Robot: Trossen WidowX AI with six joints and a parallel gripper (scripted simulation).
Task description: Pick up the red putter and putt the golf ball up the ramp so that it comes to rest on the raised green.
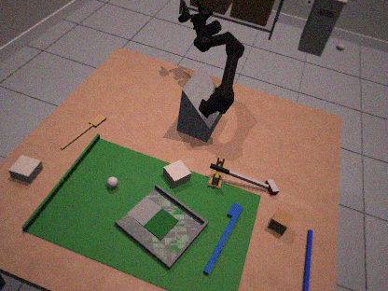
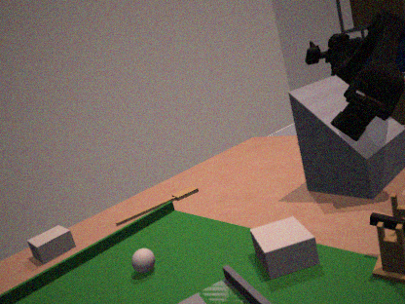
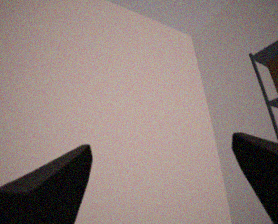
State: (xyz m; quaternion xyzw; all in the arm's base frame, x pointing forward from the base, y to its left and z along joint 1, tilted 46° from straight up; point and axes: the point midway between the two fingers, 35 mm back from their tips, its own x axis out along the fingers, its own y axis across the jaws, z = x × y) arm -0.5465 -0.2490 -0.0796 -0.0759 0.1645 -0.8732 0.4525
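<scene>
My gripper tip is now 760 mm short of the red putter, 500 mm to the right of it and 320 mm above it. Also, from my gripper tip: tan stick (730 mm ahead, 210 mm to the right, 350 mm below); then white golf ball (970 mm ahead, 20 mm to the left, 330 mm below); then wooden stand (770 mm ahead, 390 mm to the left, 320 mm below).
</scene>
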